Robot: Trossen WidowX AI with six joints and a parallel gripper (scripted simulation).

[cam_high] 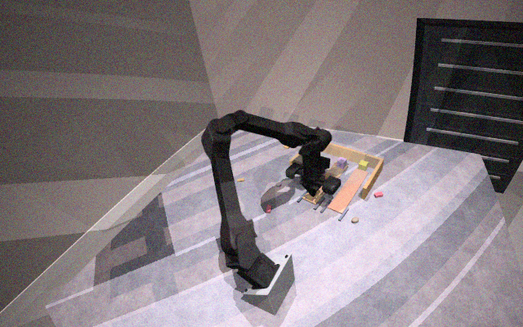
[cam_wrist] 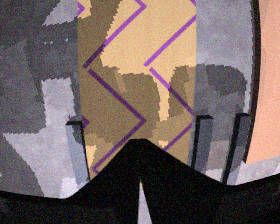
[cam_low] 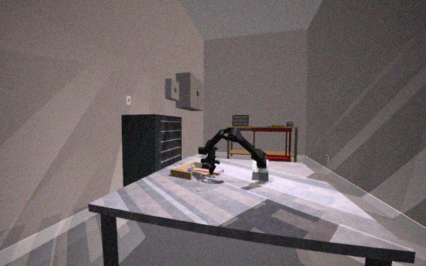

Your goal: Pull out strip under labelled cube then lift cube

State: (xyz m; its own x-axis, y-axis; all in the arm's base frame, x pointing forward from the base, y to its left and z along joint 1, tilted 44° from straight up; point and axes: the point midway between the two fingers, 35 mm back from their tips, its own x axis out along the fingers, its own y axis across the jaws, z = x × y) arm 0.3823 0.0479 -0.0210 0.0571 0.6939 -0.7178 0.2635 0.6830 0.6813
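Now: the strip 7 cm ahead of my gripper tip and 12 cm to the right of it. Also, from my gripper tip: grey disc 2 cm ahead, 15 cm to the left; then tan pebble 7 cm behind, 16 cm to the right.
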